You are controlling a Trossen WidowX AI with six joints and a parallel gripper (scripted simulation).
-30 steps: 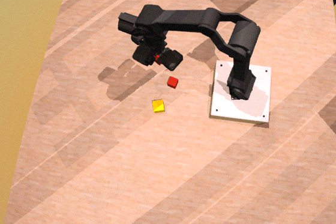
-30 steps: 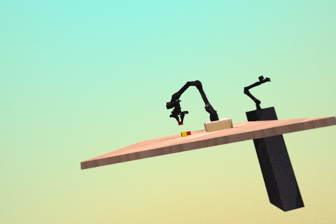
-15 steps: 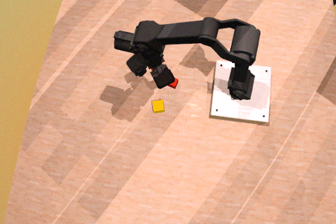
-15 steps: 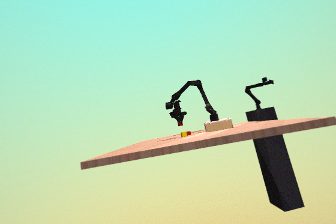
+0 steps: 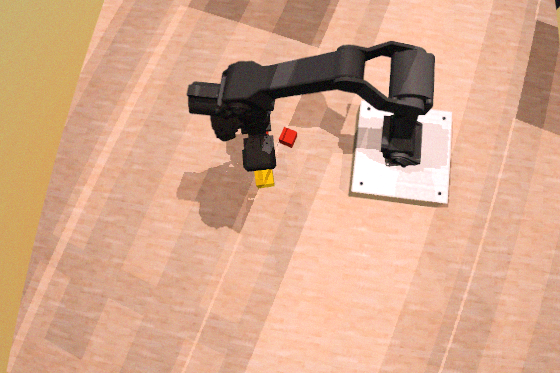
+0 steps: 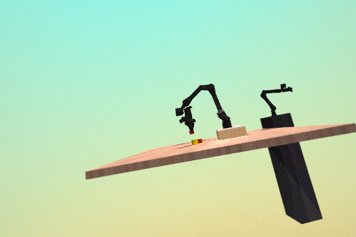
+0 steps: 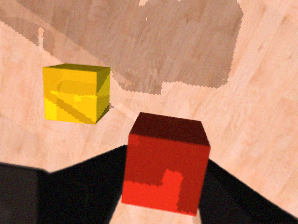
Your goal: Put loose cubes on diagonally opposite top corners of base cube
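My gripper tip is 7 cm to the right of the yellow cube and 8 cm above it.
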